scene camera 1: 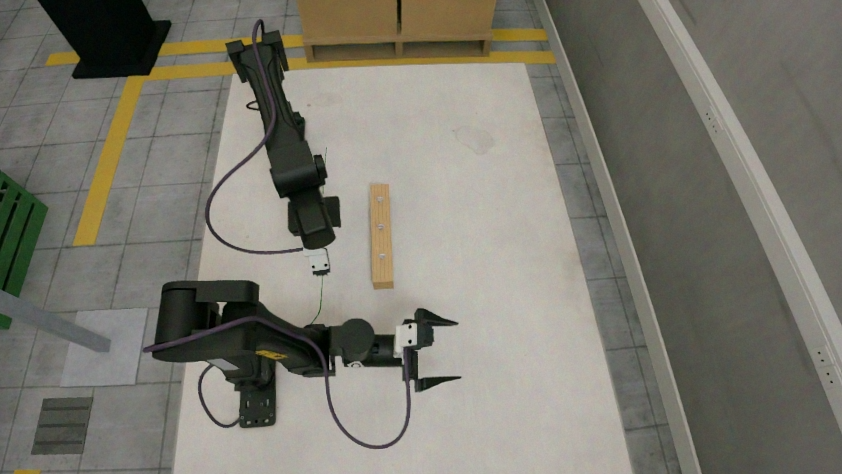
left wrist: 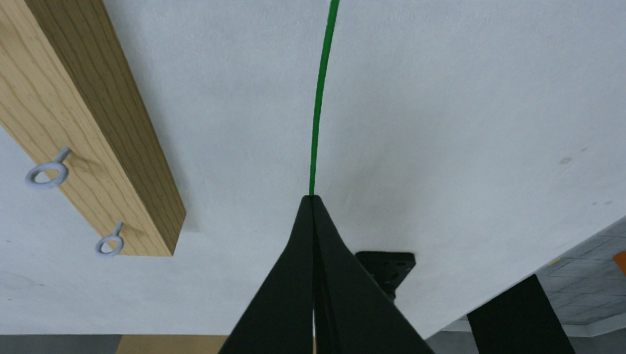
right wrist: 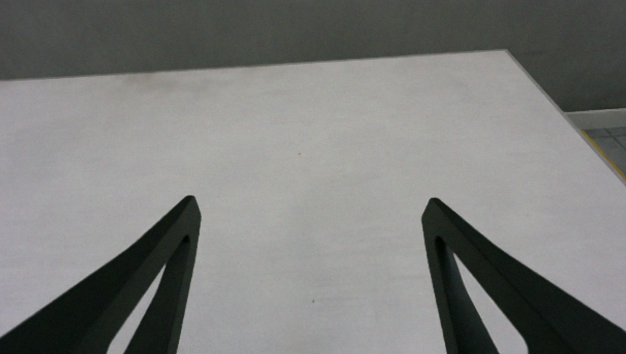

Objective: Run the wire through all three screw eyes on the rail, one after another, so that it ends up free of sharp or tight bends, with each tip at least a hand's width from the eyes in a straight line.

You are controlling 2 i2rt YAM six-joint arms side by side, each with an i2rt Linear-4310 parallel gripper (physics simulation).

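Places are measured from the left arm's base along level axes (x back, y right, z up), in metres.
Where they show: left gripper, between the fingertips: [left wrist: 310,204]; right gripper, between the fingertips: [scene camera 1: 459,350] [right wrist: 313,206]; right arm's base, origin of its link: [scene camera 1: 258,376].
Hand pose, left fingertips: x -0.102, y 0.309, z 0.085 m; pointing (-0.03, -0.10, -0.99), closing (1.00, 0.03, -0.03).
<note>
After its pixels a point has its place.
The thin green wire [scene camera 1: 321,294] {x -0.097, y 0.449, z 0.081 m} [left wrist: 318,100] {x -0.103, y 0.361, z 0.085 m} is off the rail, to its left in the scene view. One end part shows beyond the left arm; the other runs down to the right arm, which hides it. My left gripper [left wrist: 310,204] {x -0.102, y 0.309, z 0.085 m} is shut on the wire at its fingertips; its fingers are hidden in the scene view. The wooden rail [scene camera 1: 381,272] {x -0.221, y 0.395, z 0.044 m} [left wrist: 40,90] {x -0.218, y 0.327, z 0.044 m} carries three upright screw eyes [scene camera 1: 380,199] {x -0.229, y 0.208, z 0.043 m} [scene camera 1: 380,226] {x -0.225, y 0.281, z 0.044 m} [scene camera 1: 382,256] {x -0.225, y 0.363, z 0.057 m}; two eyes [left wrist: 29,176] {x -0.232, y 0.293, z 0.064 m} [left wrist: 120,246] {x -0.221, y 0.220, z 0.062 m} show in the left wrist view. My right gripper [scene camera 1: 459,350] {x -0.353, y 0.598, z 0.138 m} [right wrist: 313,206] {x -0.353, y 0.598, z 0.138 m} is open and empty, below and right of the rail.
The right arm [scene camera 1: 294,347] {x -0.089, y 0.604, z 0.278 m} reaches across the pale table [scene camera 1: 500,264] {x -0.496, y 0.380, z 0.000 m} [right wrist: 310,125] {x -0.555, y 0.609, z 0.000 m} below the rail. A purple cable [scene camera 1: 377,447] {x -0.195, y 0.747, z 0.135 m} loops from its gripper. Cardboard boxes [scene camera 1: 347,17] stand beyond the far table edge, and a grey wall [scene camera 1: 707,206] is at the right.
</note>
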